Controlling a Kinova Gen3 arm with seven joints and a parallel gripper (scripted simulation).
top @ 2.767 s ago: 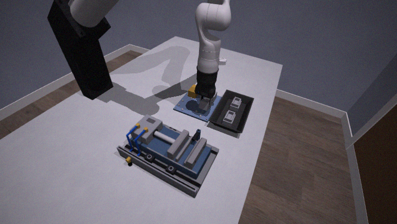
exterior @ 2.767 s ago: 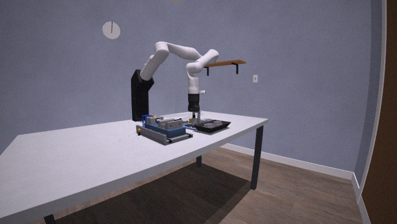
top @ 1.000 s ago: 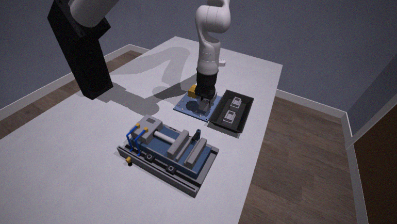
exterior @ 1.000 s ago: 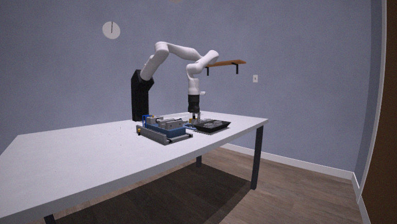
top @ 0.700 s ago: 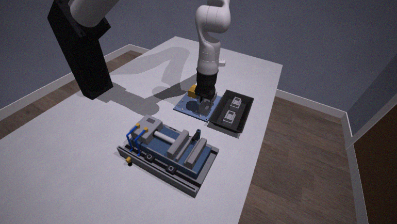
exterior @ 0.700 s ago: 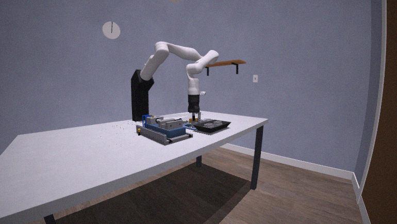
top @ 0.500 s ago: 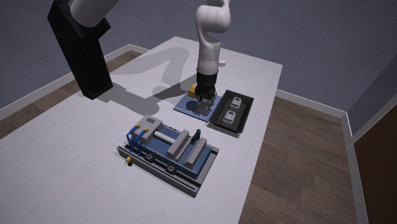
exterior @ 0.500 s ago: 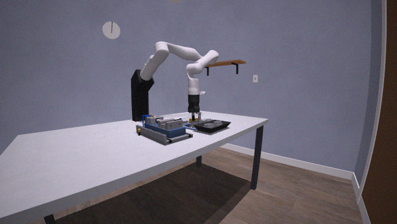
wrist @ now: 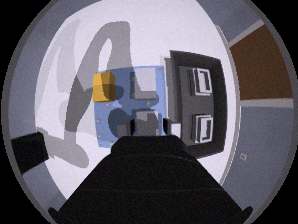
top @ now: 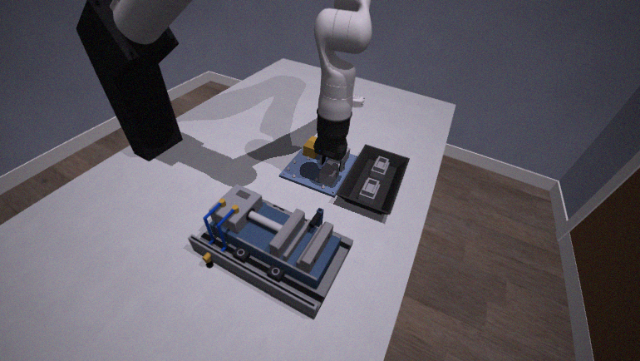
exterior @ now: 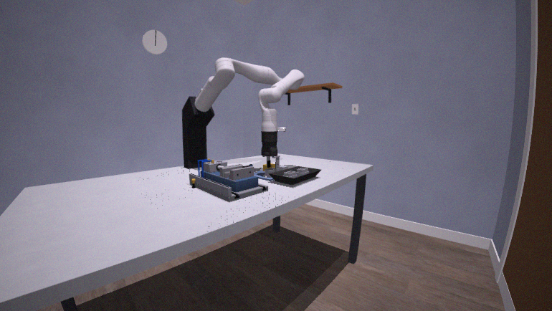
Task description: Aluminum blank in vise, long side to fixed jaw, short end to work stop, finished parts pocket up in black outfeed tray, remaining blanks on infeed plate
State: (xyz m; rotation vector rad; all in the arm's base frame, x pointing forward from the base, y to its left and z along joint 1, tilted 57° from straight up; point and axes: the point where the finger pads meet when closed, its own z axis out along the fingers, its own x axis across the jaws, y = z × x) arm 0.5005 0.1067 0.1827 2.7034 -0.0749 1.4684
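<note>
Now: hand 1 cm to the left of the gray aluminum blank and 4 cm above it. Round my hand: black outfeed tray 12 cm ahead, 2 cm to the left, 6 cm below; then infeed plate 4 cm behind, 4 cm to the left, 6 cm below; then yellow brass blank 8 cm behind, 9 cm to the left, 4 cm below.
</note>
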